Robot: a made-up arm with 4 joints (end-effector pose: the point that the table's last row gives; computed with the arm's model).
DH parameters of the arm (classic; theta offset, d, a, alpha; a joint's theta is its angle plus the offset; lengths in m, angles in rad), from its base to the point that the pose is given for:
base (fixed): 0 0.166 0 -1.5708
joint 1: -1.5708 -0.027 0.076 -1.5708
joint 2: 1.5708 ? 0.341 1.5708
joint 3: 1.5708 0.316 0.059 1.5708
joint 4: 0 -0.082 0.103 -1.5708
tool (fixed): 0 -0.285 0 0
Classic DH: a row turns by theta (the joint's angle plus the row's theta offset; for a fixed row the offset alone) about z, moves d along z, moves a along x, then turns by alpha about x.
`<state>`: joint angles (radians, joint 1 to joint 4).
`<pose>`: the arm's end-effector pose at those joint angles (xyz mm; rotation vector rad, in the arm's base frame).
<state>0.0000 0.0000 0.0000 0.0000</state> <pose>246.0 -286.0 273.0 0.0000 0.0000 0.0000</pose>
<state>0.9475 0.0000 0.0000 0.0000</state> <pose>230.5 -286.0 28.7 0.0000 0.9475 0.0000</pose>
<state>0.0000 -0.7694 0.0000 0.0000</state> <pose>246.0 -191.5 444.5 -0.7694 0.0000 0.0000</pose>
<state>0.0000 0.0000 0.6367 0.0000</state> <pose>165.5 -205.8 273.0 0.0000 0.0000 0.6367</pose>
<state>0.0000 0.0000 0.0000 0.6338</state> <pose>394.8 -286.0 389.4 0.0000 -0.6338 0.0000</pose>
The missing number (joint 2, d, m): 0.084
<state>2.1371 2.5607 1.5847 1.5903</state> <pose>-234.0 -259.8 318.0 0.0025 -1.5402 -1.7970</pose>
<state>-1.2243 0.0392 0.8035 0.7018</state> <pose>-140.2 -86.0 480.6 -0.2004 -1.8223 0.9170</pose>
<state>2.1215 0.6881 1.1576 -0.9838</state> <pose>-93.6 -396.7 270.2 1.4414 2.1946 0.7882</pose>
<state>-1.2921 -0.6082 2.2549 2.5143</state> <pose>-726.3 88.4 301.2 1.1362 -1.3867 2.2753</pose>
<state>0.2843 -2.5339 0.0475 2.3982</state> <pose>170.0 518.9 -164.7 -0.5981 -0.7097 2.6486</pose>
